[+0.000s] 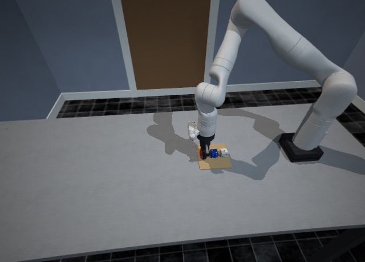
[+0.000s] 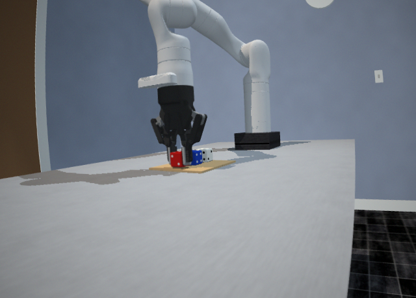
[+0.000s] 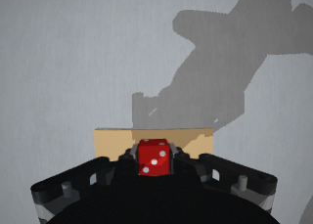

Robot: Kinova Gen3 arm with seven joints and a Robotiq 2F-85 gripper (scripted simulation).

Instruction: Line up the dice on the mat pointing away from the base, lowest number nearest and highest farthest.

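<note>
My gripper is now 1 cm above the red die. From my hand the other things lie so: white die (9 cm behind, 1 cm to the right, 1 cm below); then tan mat (5 cm behind, 3 cm below); then blue die (5 cm behind, 1 cm below).
</note>
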